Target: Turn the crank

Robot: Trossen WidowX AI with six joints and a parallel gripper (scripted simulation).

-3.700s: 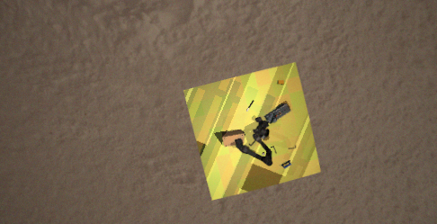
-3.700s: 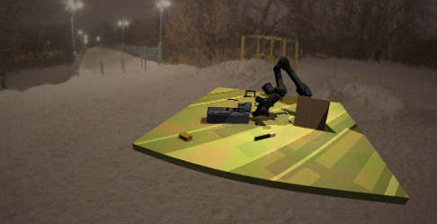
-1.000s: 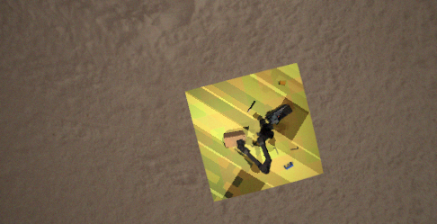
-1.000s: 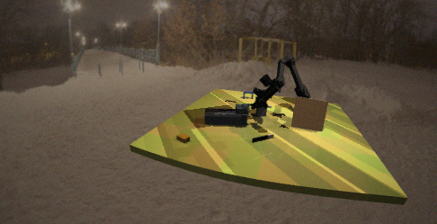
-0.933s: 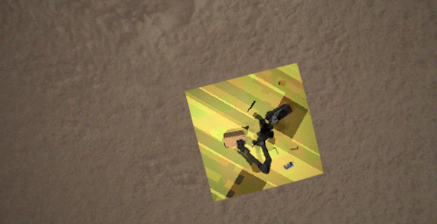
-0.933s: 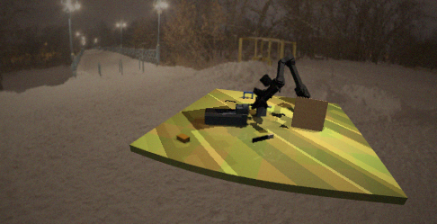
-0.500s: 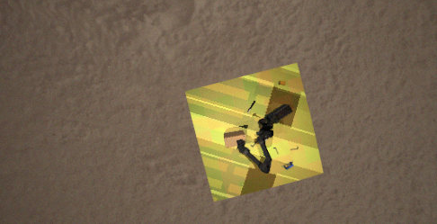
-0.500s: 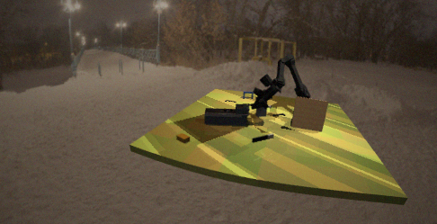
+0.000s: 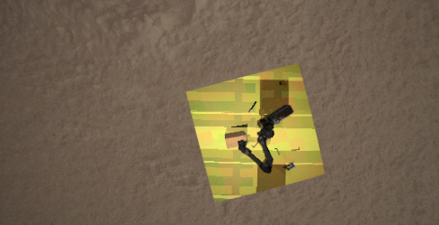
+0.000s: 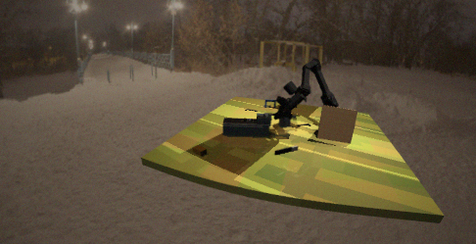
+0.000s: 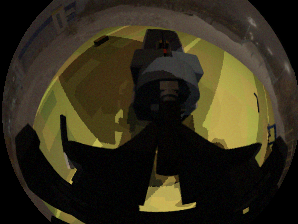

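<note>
Now: the crank handle 2 cm behind my gripper tip and 2 cm above it. The rest, counted from my gripper tip: black stick 20 cm to the left, 10 cm behind, 9 cm below; red pointer 13 cm ahead, 2 cm to the left, 1 cm below; grey block 15 cm to the right, 7 cm behind, 6 cm below.
</note>
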